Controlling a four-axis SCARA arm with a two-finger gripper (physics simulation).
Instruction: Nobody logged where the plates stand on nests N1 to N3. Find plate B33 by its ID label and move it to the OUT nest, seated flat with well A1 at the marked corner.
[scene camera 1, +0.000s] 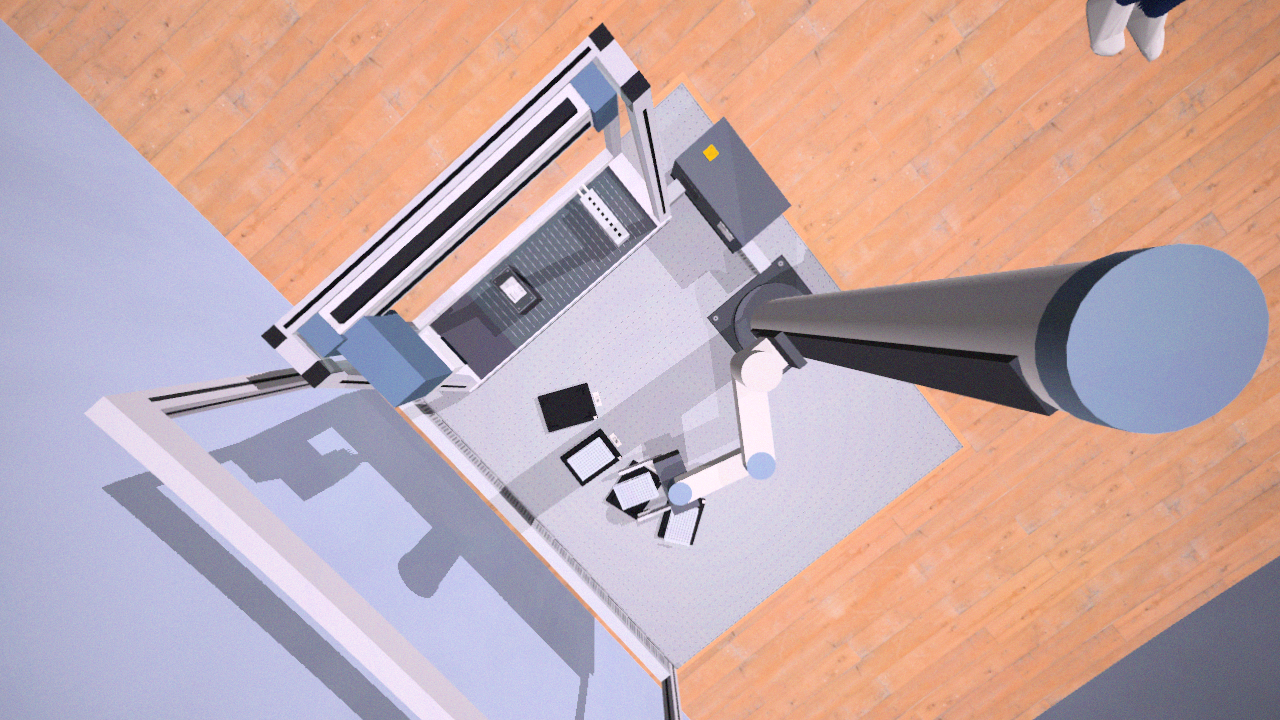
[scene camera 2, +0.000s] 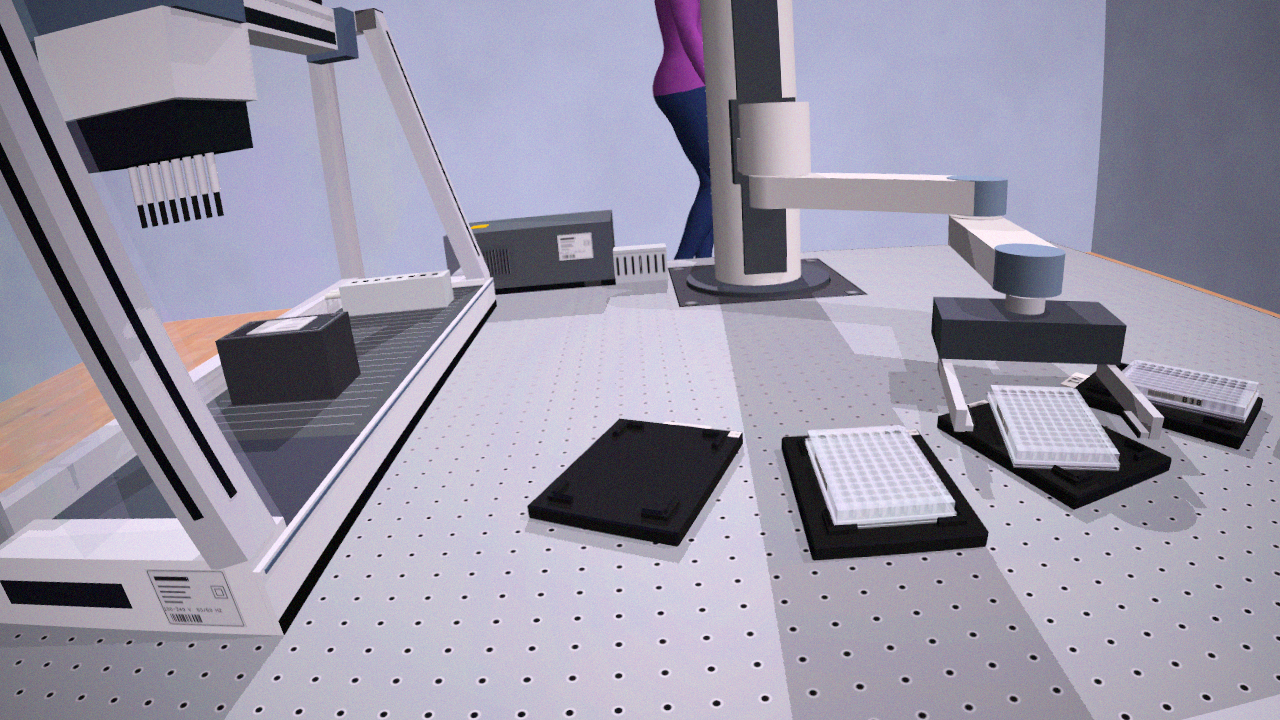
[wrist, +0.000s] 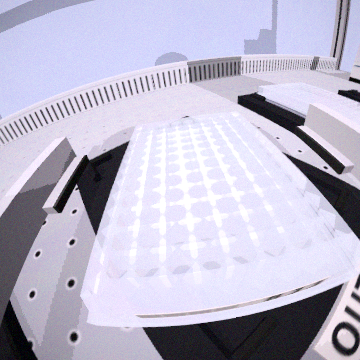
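Seen in the pictures: gripper, fingertip midpoint: (scene camera 1: 628, 496) (scene camera 2: 1059, 424) (wrist: 190, 127); arm's base at its link origin: (scene camera 2: 758, 286).
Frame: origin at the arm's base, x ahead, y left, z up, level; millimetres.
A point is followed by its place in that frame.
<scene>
A clear well plate (scene camera 1: 636, 489) @[x 680, y 129, z 31 mm] (scene camera 2: 1051, 428) @[x 701, y 122, z 39 mm] (wrist: 195, 215) @[x 654, y 148, z 43 mm] lies on the black OUT nest (scene camera 2: 1078, 488) @[x 773, y 104, z 25 mm] (wrist: 240, 336), turned askew to it, with nest corners sticking out around it. Its ID is not readable. My gripper (scene camera 1: 629, 496) @[x 709, y 124, z 46 mm] (scene camera 2: 1058, 428) @[x 709, y 124, z 46 mm] (wrist: 190, 127) @[x 709, y 124, z 46 mm] is open, its fingers apart from the plate's two sides. A second plate (scene camera 1: 590, 458) @[x 722, y -48, z 37 mm] (scene camera 2: 877, 474) @[x 740, y -48, z 38 mm] (wrist: 300, 97) @[x 732, y -17, z 38 mm] sits on the neighbouring nest. A third plate (scene camera 1: 683, 524) @[x 640, y 320, z 35 mm] (scene camera 2: 1190, 389) @[x 664, y 305, z 42 mm] sits on the nest beyond; its end label is too small to read surely. Well A1 and the marked corner cannot be made out.
A nest without a plate (scene camera 1: 566, 407) @[x 673, y -222, z 24 mm] (scene camera 2: 635, 479) @[x 691, y -224, z 25 mm] lies beside the second plate's nest. A gantry frame with a dark box (scene camera 1: 514, 289) @[x 527, y -573, z 133 mm] (scene camera 2: 288, 358) @[x 565, y -556, z 107 mm] on its deck stands to one side. A grey instrument box (scene camera 1: 733, 183) @[x -118, y -400, z 128 mm] (scene camera 2: 546, 250) @[x -35, y -367, z 85 mm] stands near the arm's column (scene camera 2: 751, 214) @[x 77, y -21, z 138 mm].
</scene>
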